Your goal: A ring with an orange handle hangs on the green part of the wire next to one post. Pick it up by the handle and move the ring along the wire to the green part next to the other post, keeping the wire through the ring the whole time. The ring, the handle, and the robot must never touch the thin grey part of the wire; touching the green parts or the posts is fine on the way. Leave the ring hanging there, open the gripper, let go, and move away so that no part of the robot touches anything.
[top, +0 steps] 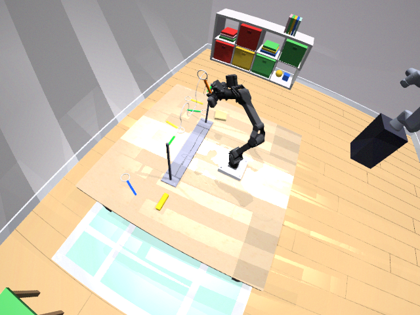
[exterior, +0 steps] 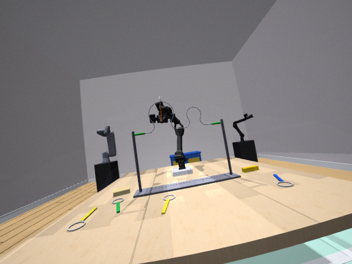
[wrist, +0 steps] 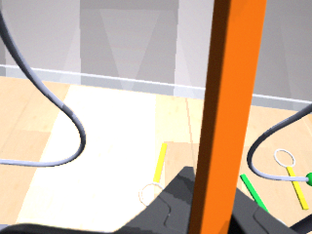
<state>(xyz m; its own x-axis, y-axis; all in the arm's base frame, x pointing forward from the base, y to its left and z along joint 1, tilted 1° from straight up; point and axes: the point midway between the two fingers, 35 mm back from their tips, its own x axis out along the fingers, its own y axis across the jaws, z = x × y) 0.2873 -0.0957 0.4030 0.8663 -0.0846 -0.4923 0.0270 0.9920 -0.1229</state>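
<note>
Right now the orange-handled ring is 90 mm above my gripper tip, 10 mm to the left of it and 10 mm ahead of it. Round my gripper tip: blue-handled ring 570 mm to the left, 420 mm below, 230 mm ahead; yellow block 560 mm to the left, 410 mm below, 40 mm behind; tan block 410 mm below, 330 mm to the right, 20 mm behind.
</note>
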